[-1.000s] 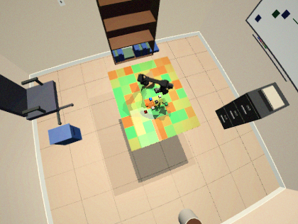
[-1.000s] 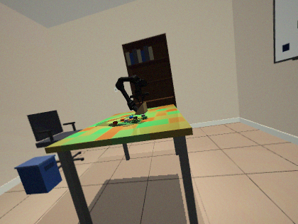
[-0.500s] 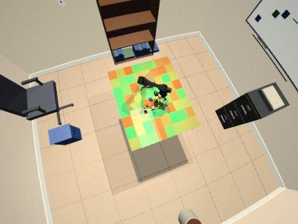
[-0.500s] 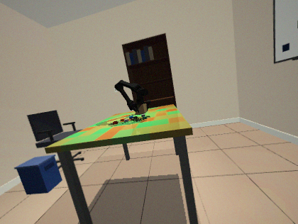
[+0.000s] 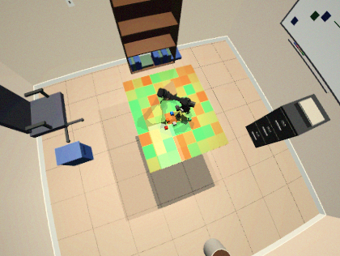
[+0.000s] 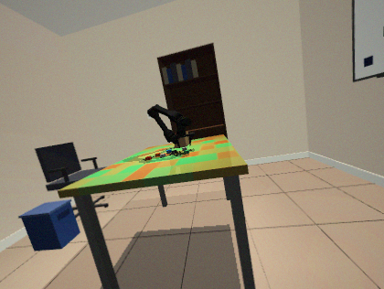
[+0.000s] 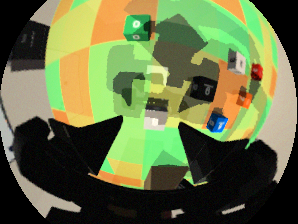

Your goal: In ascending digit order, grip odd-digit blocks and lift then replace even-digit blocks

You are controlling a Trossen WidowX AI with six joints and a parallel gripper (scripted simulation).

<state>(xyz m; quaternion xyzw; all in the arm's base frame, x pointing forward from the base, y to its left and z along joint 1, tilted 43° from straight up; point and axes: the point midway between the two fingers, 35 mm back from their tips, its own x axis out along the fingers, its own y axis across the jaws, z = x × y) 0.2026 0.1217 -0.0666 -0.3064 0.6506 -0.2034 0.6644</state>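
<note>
The grey block is 1 cm to the right of my gripper tip and 1 cm below it. Round my gripper tip: blue block 2 cm ahead, 13 cm to the right, 1 cm below; then black block 6 cm ahead, 7 cm to the right, 1 cm below; then green block 12 cm ahead, 5 cm to the left, 1 cm below.
</note>
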